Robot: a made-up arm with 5 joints.
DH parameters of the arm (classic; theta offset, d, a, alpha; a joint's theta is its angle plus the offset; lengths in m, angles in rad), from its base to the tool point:
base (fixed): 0 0 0.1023 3.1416
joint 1: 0 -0.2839 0.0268 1.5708
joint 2: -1.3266 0 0.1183 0
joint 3: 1.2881 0 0.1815 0
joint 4: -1.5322 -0.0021 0 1.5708
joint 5: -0.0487 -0.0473 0 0
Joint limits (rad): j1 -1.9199..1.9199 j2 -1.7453..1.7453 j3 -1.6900..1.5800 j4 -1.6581..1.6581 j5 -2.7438..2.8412
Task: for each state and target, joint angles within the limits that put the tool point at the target. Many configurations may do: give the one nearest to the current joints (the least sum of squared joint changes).
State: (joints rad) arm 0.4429 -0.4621 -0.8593 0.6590 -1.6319
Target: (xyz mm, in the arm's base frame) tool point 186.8 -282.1 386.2
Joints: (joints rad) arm 1.2726 0.1986 -0.2963 0.7643 -1.6319
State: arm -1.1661 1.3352 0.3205 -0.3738 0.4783
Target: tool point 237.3 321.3 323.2
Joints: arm -1.1791 0.7255 -0.4830 -0.4376 0.4783
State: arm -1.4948 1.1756 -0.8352 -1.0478 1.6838
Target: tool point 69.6 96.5 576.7
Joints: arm -1.9181 0.3794 -1.6440 -1.3998 1.6838
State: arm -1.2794 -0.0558 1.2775 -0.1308 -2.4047
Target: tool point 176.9 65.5 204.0
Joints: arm -0.7417 -0.5846 1.5407 0.5796 -2.4047
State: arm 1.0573 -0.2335 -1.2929 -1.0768 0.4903
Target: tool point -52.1 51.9 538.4
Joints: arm 0.3372 -0.5861 -1.5505 -1.1387 0.4903
